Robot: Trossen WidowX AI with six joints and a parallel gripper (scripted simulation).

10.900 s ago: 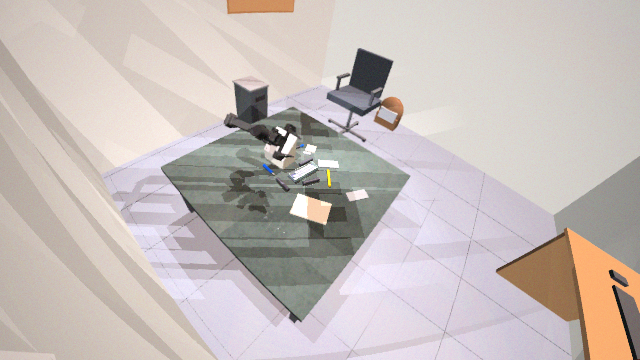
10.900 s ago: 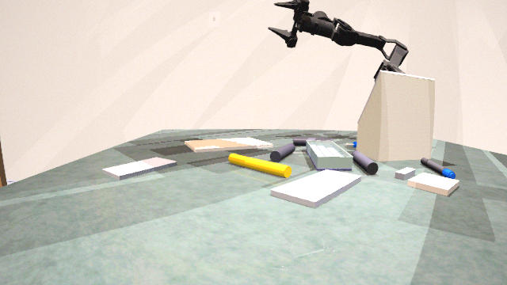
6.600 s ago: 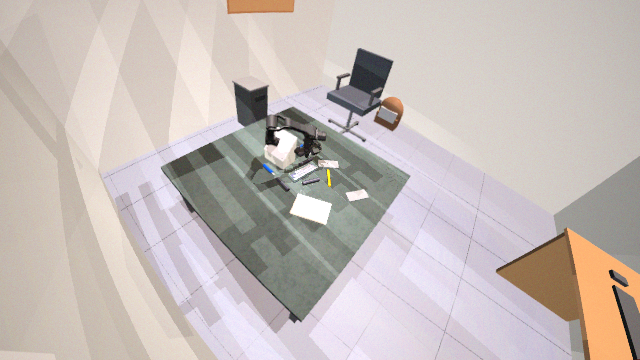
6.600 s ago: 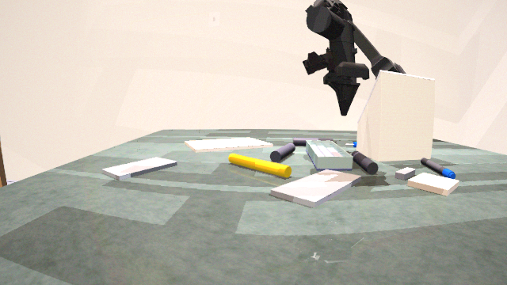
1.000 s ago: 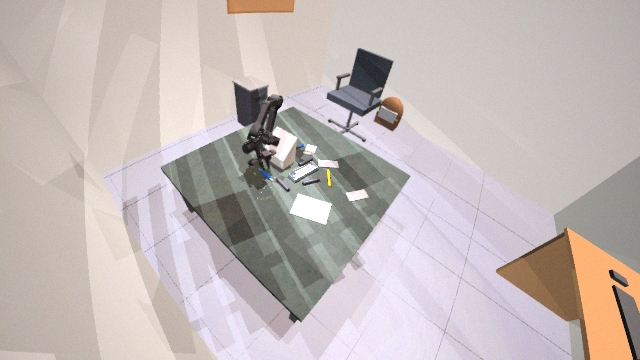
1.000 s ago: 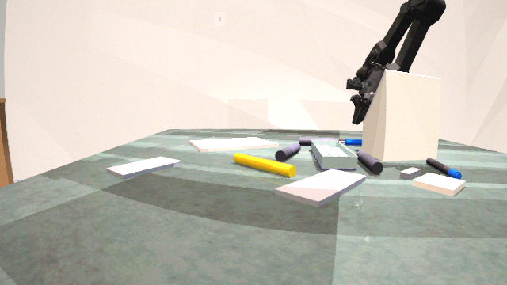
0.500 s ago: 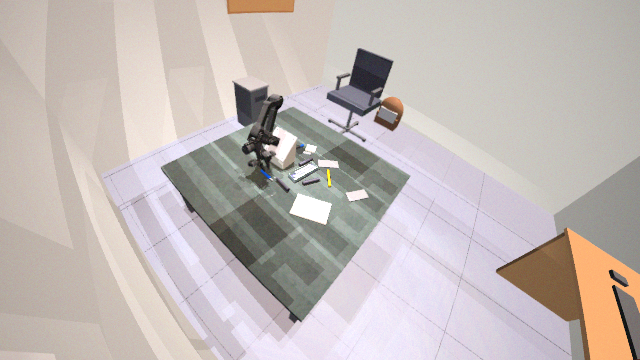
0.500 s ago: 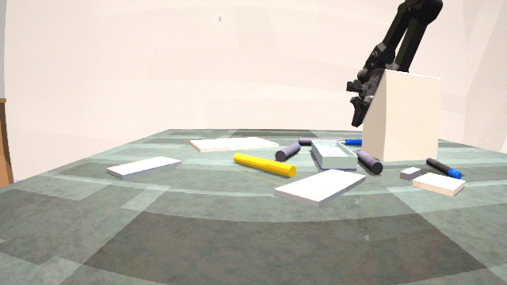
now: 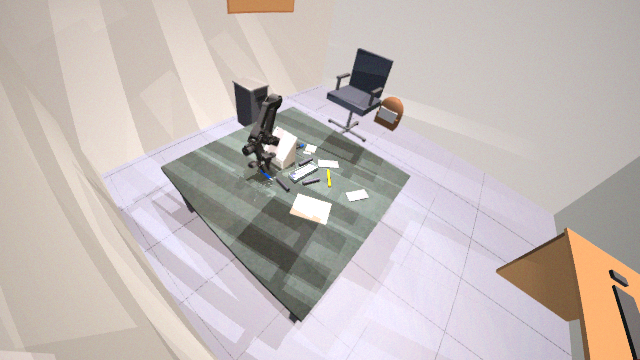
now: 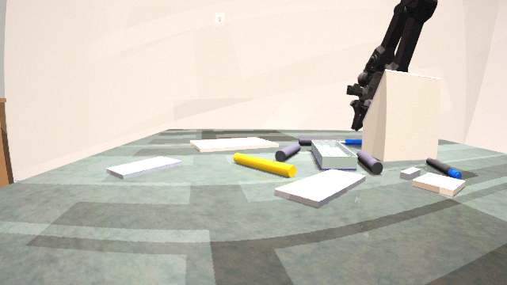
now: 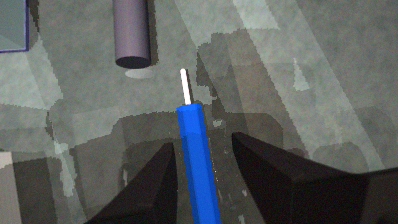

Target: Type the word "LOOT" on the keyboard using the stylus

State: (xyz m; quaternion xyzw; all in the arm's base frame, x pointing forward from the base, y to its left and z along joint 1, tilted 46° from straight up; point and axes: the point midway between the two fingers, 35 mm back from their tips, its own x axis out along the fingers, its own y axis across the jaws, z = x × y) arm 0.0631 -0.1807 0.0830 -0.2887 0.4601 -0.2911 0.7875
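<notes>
My gripper tip is now 4 cm above the blue stylus and 1 cm short of it. Round my gripper tip: eraser 37 cm to the left, 7 cm ahead, 4 cm below; then thin white tip 5 cm ahead, 4 cm below, 1 cm to the right; then keyboard 19 cm to the left, 17 cm ahead, 3 cm below.
</notes>
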